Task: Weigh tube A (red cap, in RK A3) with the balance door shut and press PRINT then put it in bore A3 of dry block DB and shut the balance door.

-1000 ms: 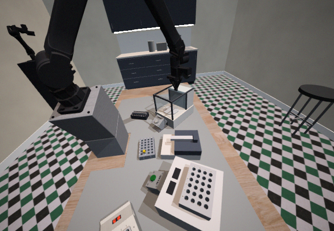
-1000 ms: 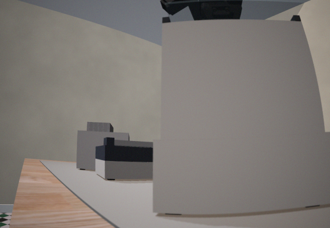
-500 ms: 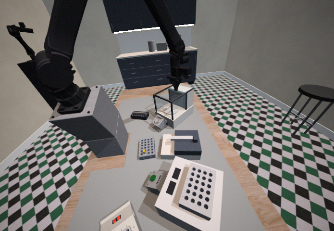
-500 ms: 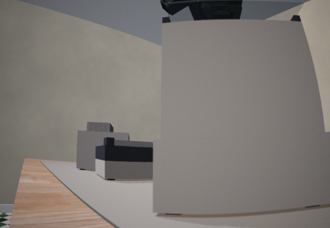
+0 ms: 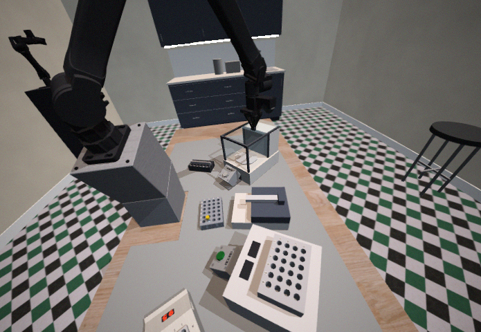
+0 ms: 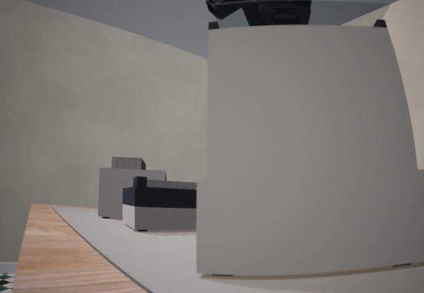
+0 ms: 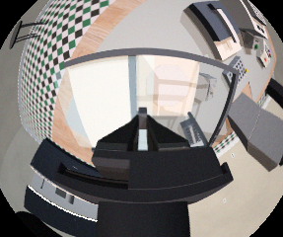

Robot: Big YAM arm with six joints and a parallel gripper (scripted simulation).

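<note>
Right now my hand is 20 mm short of the balance door, 20 mm to the right of it and 10 mm above it. The rest, counted from my hand: magnet block (300 mm behind, 20 mm to the left, 200 mm below); then spectrophotometer (20 mm behind, 330 mm to the right, 160 mm below); then tube rack (220 mm behind, 300 mm to the right, 210 mm below).
</note>
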